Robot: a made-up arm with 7 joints.
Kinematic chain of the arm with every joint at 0, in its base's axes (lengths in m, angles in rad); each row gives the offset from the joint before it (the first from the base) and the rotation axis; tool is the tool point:
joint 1: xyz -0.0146 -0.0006 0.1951 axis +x
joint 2: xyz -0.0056 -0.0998 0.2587 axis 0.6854 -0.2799 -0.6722
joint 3: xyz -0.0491 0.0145 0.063 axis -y
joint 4: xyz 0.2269 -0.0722 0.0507 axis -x
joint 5: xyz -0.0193 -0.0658 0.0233 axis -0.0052 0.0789 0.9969
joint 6: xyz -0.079 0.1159 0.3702 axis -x
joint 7: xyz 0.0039 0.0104 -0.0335 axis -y
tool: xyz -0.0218 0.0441 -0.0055
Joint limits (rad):
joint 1: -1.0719..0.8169
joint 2: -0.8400..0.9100
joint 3: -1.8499..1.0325
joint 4: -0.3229..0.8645
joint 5: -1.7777..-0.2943
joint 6: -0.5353..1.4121
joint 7: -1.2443..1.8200
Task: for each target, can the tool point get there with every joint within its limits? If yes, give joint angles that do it. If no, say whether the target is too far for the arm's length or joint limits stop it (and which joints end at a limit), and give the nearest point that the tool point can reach.
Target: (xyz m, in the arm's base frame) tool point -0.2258 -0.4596 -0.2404
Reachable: no: joint limits stop it (at a limit: joint 2, joint 3, joint 4, joint 5, joint 6) | nearest point -0.0802 -0.1667 0.0375 | short by 0.429 m
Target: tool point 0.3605 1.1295 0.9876
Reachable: no: too far | nearest point 0.1611 0.7175 0.7228 | short by 0.529 m
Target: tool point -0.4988 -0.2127 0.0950
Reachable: no: joint limits stop it (at a limit: joint 2, joint 3, joint 4, joint 6) | nearest point -0.1561 -0.1208 0.1384 | short by 0.357 m
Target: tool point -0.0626 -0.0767 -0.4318
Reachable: no: joint limits stop it (at a limit: joint 2, joint 3, joint 5, joint 6) | nearest point 0.0151 -0.0308 -0.0540 | short by 0.388 m
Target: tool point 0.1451 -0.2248 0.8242
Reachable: yes | joints 0.4597 -0.1027 0.1373 0.3403 -1.0706 0.5753 0.3841
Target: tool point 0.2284 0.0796 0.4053
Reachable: yes | joints 0.1311 0.1041 -1.3998 0.6382 -0.6211 0.6899 0.0212
